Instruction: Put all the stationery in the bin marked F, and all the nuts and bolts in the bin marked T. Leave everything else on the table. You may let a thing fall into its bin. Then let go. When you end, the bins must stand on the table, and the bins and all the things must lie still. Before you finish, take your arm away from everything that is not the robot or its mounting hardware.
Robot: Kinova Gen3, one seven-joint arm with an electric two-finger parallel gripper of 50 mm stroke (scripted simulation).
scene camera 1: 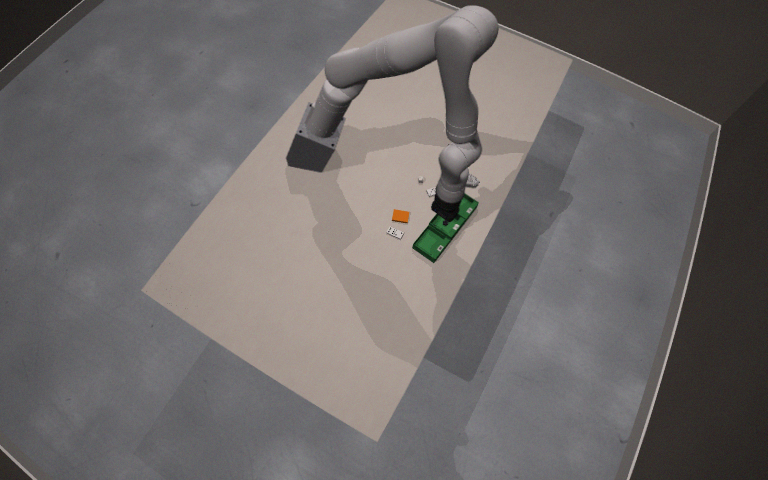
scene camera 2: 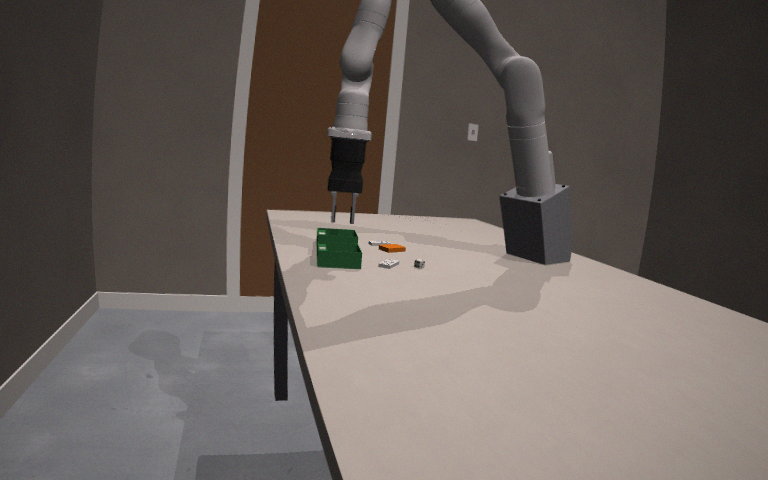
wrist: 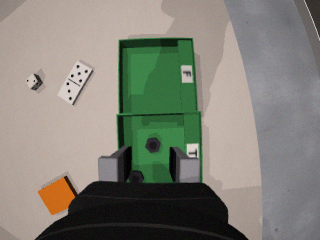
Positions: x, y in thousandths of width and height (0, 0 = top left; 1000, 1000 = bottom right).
In view: my gripper (scene camera 2: 446, 464), a green three-compartment bin (scene camera 2: 438, 518) and an orange flat block (wrist: 180, 819).
The green three-compartment bin also shows in scene camera 1 (scene camera 1: 563, 501) and in the wrist view (wrist: 483, 310). My gripper also shows in the wrist view (wrist: 470, 660).
